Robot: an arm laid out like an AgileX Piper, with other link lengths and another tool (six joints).
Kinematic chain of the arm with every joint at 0, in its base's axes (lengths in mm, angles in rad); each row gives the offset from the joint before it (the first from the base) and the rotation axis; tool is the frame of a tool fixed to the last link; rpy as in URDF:
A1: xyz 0 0 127.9 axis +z
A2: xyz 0 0 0 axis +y
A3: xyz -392.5 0 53.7 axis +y
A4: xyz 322.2 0 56.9 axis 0.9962 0 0.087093
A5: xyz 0 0 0 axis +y
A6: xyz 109.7 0 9.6 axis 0.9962 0 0.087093
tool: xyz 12.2 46 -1.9 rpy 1.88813 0.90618 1.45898
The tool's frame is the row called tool.
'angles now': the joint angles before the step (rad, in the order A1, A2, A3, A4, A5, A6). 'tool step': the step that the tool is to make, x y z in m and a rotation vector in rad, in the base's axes. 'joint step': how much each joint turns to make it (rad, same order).
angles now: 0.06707 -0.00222 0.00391 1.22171 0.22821 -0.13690
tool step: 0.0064 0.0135 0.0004 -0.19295 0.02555 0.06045
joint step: -0.00046 0.09240 -0.02921 -0.00639 0.05841 -0.18700
